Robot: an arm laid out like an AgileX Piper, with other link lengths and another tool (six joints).
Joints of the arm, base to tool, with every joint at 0 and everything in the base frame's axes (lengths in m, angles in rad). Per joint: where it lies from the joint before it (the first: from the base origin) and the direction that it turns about. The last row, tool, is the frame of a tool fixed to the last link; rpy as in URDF.
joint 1: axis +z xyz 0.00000 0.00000 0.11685
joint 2: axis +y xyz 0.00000 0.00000 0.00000
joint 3: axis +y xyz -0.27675 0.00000 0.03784
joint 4: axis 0.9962 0 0.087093 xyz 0.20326 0.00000 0.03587
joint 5: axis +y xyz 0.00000 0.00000 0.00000
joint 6: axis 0.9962 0 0.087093 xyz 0.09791 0.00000 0.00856
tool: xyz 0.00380 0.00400 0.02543 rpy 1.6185 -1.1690 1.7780
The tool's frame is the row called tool.
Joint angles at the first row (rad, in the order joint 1, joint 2, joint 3, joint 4, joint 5, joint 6):
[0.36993 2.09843 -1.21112 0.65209 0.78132 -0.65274]
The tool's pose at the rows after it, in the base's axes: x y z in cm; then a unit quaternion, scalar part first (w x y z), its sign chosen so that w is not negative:
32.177 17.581 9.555 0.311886 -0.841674 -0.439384 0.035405
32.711 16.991 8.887 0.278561 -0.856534 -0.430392 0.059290
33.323 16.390 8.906 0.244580 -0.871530 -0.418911 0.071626
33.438 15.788 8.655 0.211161 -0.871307 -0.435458 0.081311
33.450 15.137 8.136 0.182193 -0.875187 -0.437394 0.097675
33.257 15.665 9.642 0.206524 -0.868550 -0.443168 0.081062
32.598 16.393 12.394 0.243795 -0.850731 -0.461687 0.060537
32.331 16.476 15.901 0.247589 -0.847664 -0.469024 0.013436
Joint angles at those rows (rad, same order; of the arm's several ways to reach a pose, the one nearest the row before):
[0.36993 2.15798 -1.25170 0.55415 0.82022 -0.56522]
[0.36995 2.18148 -1.28879 0.43428 0.84304 -0.45273]
[0.36993 2.18789 -1.32459 0.32463 0.86844 -0.34204]
[0.36993 2.19048 -1.32740 0.23337 0.86841 -0.31608]
[0.36993 2.20003 -1.32742 0.15082 0.87758 -0.26772]
[0.36994 2.16196 -1.32744 0.21735 0.89302 -0.31755]
[0.36993 2.09203 -1.32740 0.31293 0.94234 -0.40567]
[0.36993 1.99714 -1.32744 0.33701 0.94544 -0.41114]

